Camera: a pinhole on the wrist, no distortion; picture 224 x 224 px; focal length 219.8 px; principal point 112.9 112.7 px. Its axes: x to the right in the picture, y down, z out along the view. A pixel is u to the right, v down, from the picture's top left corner.
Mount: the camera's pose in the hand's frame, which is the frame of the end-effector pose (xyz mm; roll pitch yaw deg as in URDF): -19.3 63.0 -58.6 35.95 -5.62 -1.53
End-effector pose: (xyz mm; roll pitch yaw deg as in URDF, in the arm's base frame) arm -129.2 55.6 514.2 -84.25 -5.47 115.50
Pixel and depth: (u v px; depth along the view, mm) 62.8 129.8 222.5
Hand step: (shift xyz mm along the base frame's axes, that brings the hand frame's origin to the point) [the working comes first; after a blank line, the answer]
In the camera's frame: -50.7 17.3 222.5

-66.5 -139.4 55.1
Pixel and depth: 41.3 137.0 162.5
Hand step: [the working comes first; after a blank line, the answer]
In the camera's frame: -52.9 18.0 162.5

-29.6 -113.7 15.2
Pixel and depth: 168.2 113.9 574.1
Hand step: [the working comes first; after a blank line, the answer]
In the camera's frame: 144.4 3.1 574.1

-369.3 -132.4 319.9
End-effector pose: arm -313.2 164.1 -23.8 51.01 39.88 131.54
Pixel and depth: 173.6 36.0 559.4
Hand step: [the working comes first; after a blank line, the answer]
In the camera's frame: 154.5 -195.2 559.4

389.0 309.2 -169.4
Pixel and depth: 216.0 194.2 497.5
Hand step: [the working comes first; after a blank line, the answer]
In the camera's frame: 233.4 184.5 497.5

135.4 481.6 75.9
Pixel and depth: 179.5 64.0 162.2
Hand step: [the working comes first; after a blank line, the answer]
In the camera's frame: 49.1 -35.9 162.2

59.6 57.3 -20.1
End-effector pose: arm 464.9 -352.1 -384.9 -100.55 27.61 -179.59
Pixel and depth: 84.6 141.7 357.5
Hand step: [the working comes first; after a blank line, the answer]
In the camera's frame: -46.0 47.2 357.5

64.0 -267.3 98.6
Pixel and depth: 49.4 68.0 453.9
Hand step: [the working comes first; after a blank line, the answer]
In the camera's frame: -131.1 -92.3 453.9

65.6 -285.9 287.3
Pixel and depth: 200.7 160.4 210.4
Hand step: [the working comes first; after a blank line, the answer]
In the camera's frame: 84.0 45.7 210.4

-35.9 -148.2 -21.5
